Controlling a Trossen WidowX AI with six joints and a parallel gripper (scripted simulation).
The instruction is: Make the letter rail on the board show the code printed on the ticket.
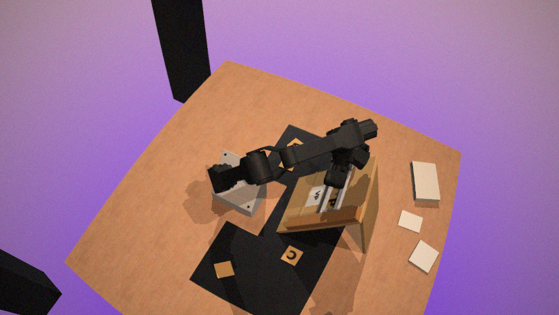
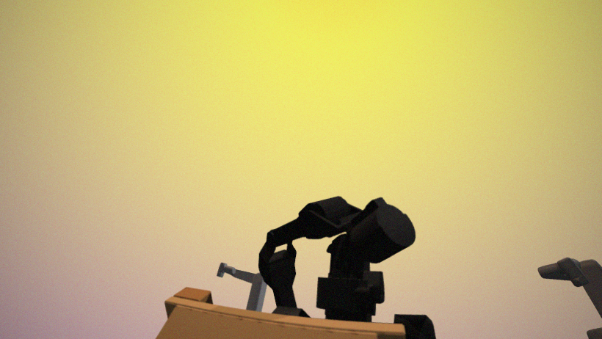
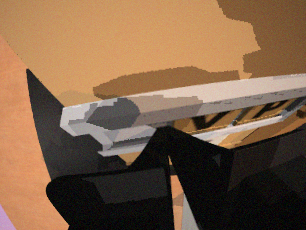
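The v tile is 1 cm ahead of my gripper tip and 3 cm to the right of it. The rest, counted from my gripper tip: black mat: 13 cm behind, 13 cm to the right, 18 cm below; then white ticket: 5 cm behind, 6 cm to the right, 8 cm below; then p tile: 2 cm ahead, 10 cm to the right.
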